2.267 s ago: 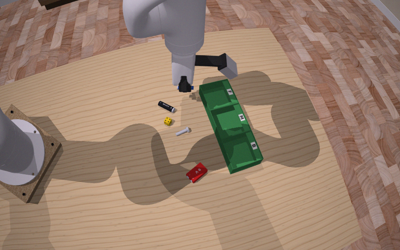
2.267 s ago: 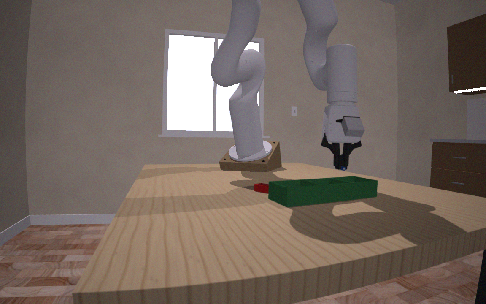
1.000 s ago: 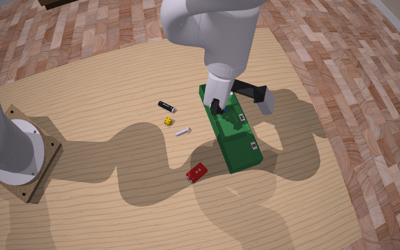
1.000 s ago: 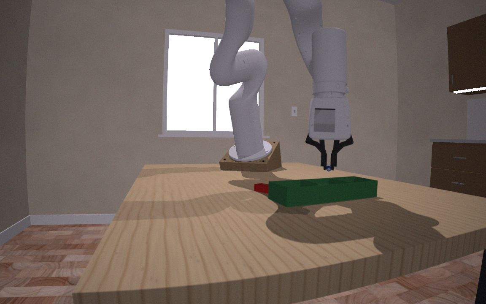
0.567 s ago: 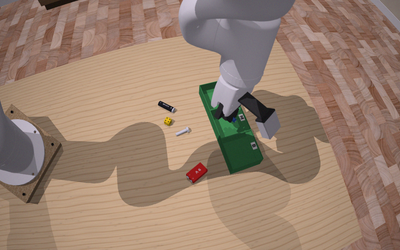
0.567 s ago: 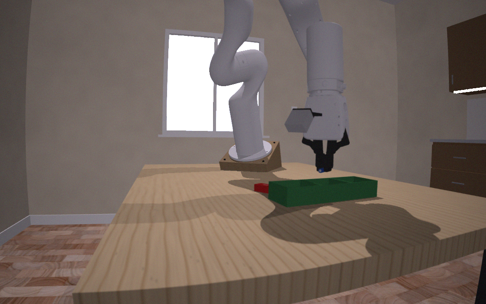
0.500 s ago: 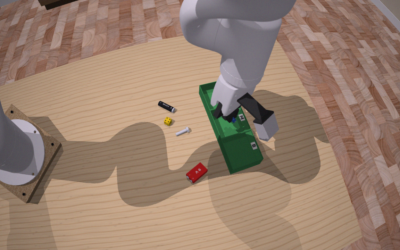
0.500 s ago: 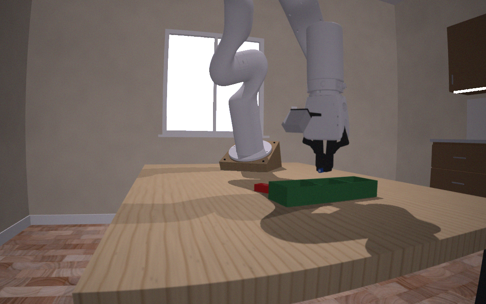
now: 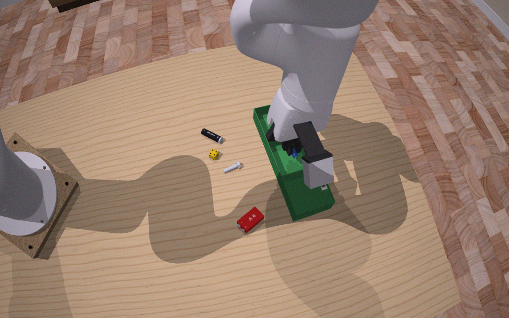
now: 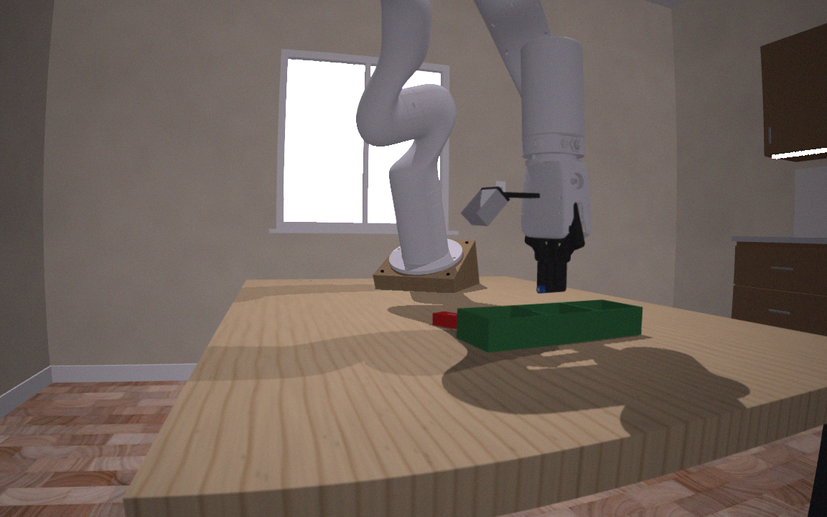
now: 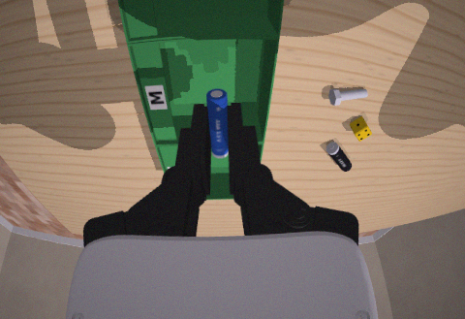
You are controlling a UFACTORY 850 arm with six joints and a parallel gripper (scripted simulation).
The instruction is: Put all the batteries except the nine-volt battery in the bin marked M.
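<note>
Now: the green three-part bin 60 mm below my hand and 10 mm ahead of it. Round my hand: yellow die 150 mm behind, 70 mm below, 40 mm to the left; white bolt 110 mm behind, 80 mm below; blue battery 20 mm below.
</note>
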